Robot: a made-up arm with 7 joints.
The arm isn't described. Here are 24 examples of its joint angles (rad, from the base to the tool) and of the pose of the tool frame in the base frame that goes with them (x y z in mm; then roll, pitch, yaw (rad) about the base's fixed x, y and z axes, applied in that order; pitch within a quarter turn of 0, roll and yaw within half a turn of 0).
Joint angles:
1: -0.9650 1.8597 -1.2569 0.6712 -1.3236 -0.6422 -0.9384
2: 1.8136 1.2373 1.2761 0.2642 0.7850 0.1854 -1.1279
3: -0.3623 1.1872 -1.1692 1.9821 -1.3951 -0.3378 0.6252
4: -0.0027 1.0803 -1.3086 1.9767 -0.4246 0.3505 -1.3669
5: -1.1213 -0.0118 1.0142 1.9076 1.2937 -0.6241 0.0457
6: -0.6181 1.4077 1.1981 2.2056 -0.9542 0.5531 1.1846
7: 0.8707 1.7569 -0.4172 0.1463 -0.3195 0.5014 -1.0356
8: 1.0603 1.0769 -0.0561 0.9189 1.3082 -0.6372 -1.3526
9: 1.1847 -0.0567 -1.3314 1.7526 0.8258 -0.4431 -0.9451
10: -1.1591 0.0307 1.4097 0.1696 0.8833 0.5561 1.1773
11: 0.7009 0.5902 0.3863 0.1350 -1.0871 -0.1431 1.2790
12: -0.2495 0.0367 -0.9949 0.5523 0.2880 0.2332 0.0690
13: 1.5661 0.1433 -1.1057 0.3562 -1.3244 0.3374 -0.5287
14: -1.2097 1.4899 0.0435 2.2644 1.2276 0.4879 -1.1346
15: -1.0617 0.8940 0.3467 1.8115 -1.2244 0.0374 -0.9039
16: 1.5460 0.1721 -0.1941 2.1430 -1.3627 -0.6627 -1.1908
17: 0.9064 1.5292 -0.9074 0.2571 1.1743 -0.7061 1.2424
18: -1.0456 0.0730 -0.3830 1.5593 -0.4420 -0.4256 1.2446
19: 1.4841 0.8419 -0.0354 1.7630 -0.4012 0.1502 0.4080
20: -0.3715 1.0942 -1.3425 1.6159 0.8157 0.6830 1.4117
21: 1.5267 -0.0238 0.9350 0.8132 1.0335 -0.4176 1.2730
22: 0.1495 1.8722 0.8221 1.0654 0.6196 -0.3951 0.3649
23: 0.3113 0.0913 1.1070 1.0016 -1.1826 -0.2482 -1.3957
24: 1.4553 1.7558 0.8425 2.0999 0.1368 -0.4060 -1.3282
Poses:
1: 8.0 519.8 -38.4 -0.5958 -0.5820 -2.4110
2: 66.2 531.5 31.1 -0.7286 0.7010 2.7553
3: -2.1 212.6 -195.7 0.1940 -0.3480 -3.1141
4: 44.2 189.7 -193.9 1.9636 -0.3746 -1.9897
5: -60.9 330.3 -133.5 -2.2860 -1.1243 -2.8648
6: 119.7 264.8 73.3 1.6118 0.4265 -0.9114
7: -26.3 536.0 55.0 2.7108 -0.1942 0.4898
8: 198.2 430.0 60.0 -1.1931 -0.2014 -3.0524
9: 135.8 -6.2 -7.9 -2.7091 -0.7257 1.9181
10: -325.5 223.3 -147.7 -0.4492 -0.3465 2.2523
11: 207.1 389.0 -209.1 -0.2478 -0.3339 -0.7598
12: -30.9 110.6 -338.9 -0.3585 -0.0813 -0.6811
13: 354.3 172.9 27.7 2.6633 0.7355 -1.1165
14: 52.9 234.3 -134.4 0.6681 -0.1859 -0.4857
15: 55.7 319.9 -165.6 1.7492 0.5014 -1.9100
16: 79.4 163.2 153.2 -1.1847 0.8483 -1.1262
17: 59.4 534.1 -9.1 1.3192 -0.8032 -1.4304
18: -68.3 123.7 -241.1 -1.3449 -1.0275 -0.5505
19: 111.9 279.1 175.4 2.6937 0.0122 -1.9064
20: -46.8 243.4 -237.3 -1.9283 0.4046 -0.8818
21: 308.2 283.7 67.6 -3.0640 0.6293 2.4709
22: 81.9 397.5 208.0 2.4071 -0.0598 -1.9694
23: 147.2 347.1 -226.2 2.7312 -0.6783 -0.6132
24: -120.1 235.7 122.7 -0.8160 0.7652 -0.7315
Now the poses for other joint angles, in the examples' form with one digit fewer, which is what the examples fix.
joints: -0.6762 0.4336 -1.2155 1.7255 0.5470 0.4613 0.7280
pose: -77 84 -200 -1.699 -0.195 -0.503
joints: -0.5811 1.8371 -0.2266 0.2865 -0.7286 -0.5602 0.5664
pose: 88 525 40 -0.575 1.019 -1.920
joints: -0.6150 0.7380 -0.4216 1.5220 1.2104 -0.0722 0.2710
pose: 32 247 -251 -0.801 -0.527 0.492
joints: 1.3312 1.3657 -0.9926 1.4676 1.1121 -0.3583 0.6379
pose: 211 338 54 1.997 -0.787 -2.713
